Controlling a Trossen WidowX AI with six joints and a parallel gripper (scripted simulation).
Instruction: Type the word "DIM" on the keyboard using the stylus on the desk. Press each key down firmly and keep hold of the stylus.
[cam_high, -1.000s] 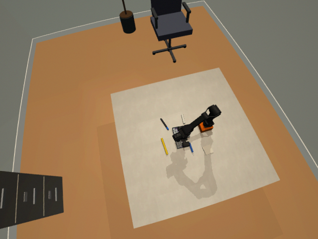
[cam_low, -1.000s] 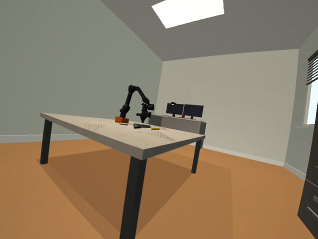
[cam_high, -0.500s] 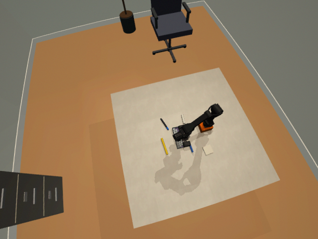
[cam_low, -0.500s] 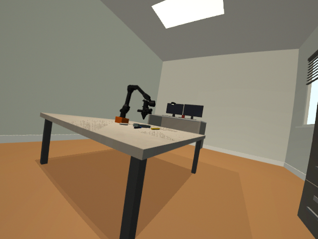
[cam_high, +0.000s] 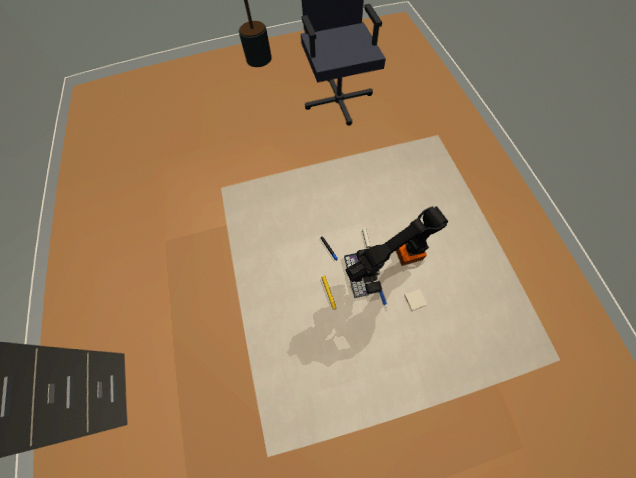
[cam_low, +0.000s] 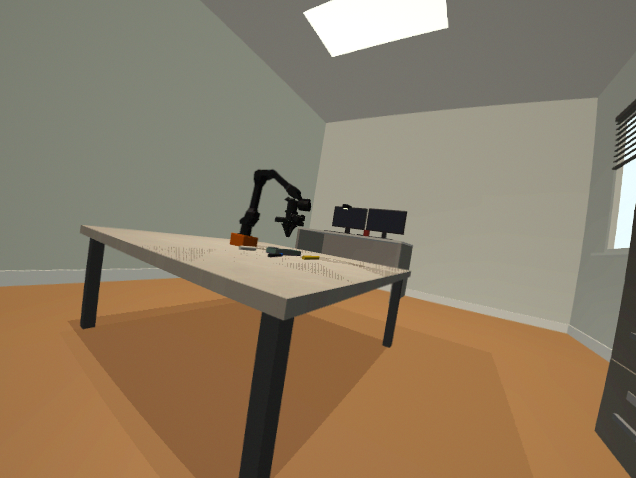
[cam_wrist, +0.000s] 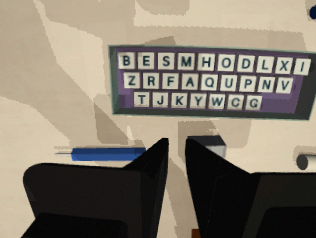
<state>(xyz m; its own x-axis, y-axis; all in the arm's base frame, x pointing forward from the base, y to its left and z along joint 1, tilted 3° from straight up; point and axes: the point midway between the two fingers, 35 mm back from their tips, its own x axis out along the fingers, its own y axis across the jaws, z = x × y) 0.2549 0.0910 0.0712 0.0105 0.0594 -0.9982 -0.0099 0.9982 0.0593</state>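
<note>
Right now the blue stylus is 110 mm to the left of my gripper tip, 90 mm below it and 70 mm behind it. Also, from my gripper tip: D key (80 mm below, 70 mm to the right, 50 mm ahead); then grey block (80 mm below, 60 mm behind, 40 mm to the right); then I key (130 mm to the right, 80 mm below, 50 mm ahead).
</note>
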